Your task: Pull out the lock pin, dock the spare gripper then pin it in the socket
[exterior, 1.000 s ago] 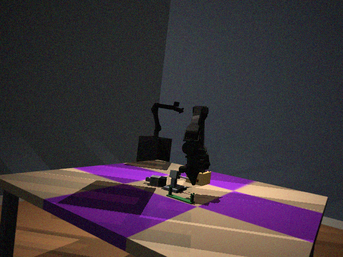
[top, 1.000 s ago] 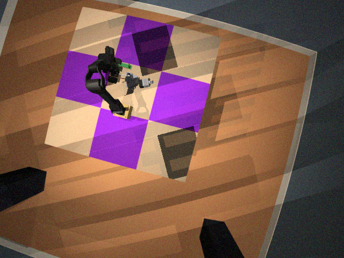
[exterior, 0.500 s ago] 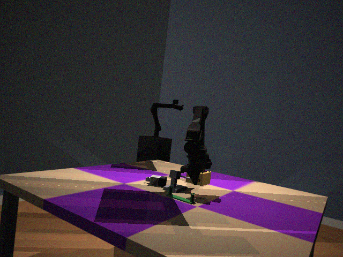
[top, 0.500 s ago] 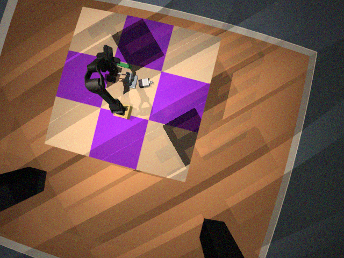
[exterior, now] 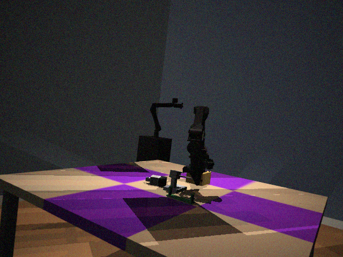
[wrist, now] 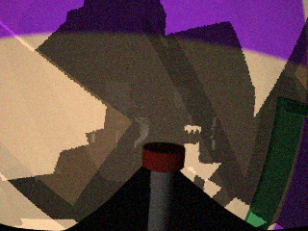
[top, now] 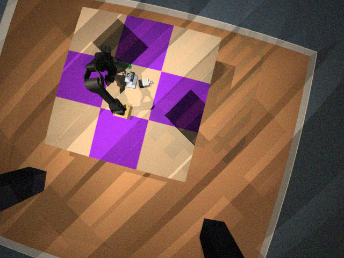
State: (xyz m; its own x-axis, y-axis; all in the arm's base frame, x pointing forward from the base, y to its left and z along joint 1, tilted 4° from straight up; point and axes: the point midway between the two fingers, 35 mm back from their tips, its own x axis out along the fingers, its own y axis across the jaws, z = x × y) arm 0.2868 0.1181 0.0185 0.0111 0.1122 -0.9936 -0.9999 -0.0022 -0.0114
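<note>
Now: the green rack 11 cm ahead of my gripper tip, 3 cm to the right of it and 3 cm below it. The rest, counted from my gripper tip: spare gripper: 1 cm behind, 26 cm to the right, 3 cm below; then mount: 1 cm behind, 13 cm to the right.
</note>
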